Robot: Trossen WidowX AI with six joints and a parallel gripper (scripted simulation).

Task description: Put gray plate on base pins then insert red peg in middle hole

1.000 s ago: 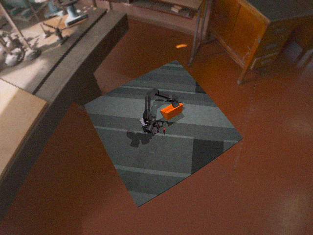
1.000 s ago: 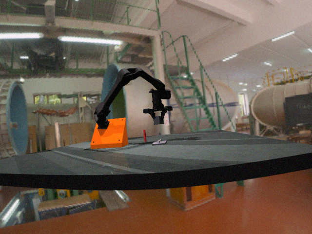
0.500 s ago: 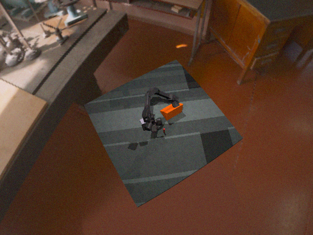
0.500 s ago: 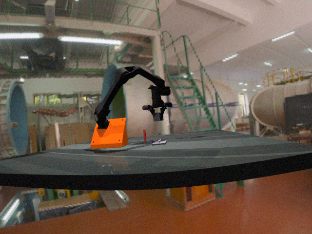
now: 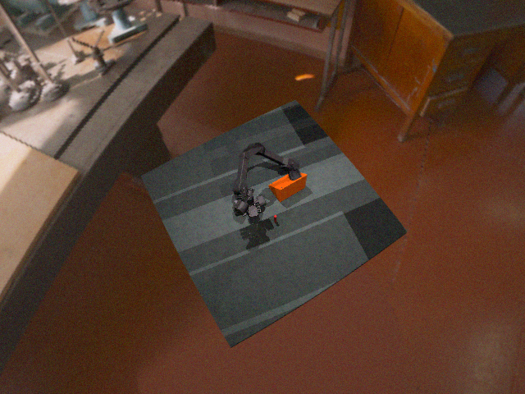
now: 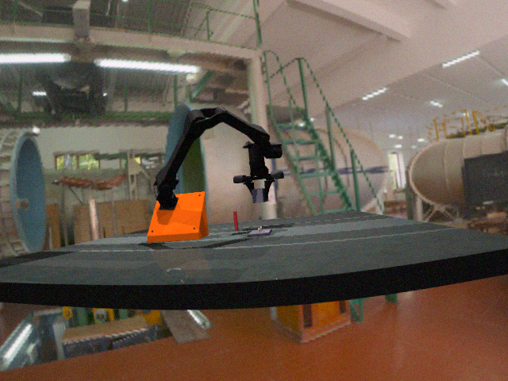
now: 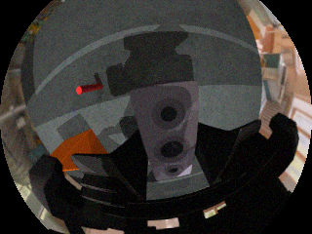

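The base lies 10 mm ahead of my gripper tip, 110 mm to the right of it and 110 mm below it. Round my gripper tip: gray plate: 30 mm above; then red peg: 130 mm behind, 80 mm to the left, 80 mm below.
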